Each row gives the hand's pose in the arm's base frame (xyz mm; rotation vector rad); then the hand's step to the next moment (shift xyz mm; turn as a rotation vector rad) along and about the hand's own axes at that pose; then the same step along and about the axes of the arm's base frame.
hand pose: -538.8 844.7 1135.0 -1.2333 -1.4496 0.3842
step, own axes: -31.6 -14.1 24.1 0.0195 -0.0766 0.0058
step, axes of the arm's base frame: -33.3 -22.4 -12.8 -0.0367 -0.0119 0.0692
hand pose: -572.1 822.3 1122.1 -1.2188 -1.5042 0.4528
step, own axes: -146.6 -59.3 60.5 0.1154 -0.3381 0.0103
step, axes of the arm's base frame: -98.0 -130.5 -45.2 -0.1450 -0.0324 0.3251
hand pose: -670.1 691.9 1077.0 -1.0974 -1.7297 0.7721
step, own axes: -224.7 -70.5 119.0 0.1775 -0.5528 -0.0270
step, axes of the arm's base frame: -92.6 -237.6 -67.7 -0.1945 -0.0618 0.5442
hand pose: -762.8 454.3 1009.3 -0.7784 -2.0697 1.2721
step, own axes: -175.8 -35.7 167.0 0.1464 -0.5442 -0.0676
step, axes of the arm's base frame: -12.2 -237.2 -60.6 -0.1428 -0.0581 0.5462
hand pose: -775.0 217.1 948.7 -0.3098 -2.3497 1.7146
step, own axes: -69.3 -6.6 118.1 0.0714 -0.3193 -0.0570
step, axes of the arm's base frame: 31.0 -129.6 -32.3 -0.0648 -0.0226 0.3249
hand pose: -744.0 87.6 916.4 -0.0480 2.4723 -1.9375
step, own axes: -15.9 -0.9 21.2 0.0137 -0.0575 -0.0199
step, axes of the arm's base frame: 16.3 -20.4 -4.5 -0.0127 0.0053 0.0608
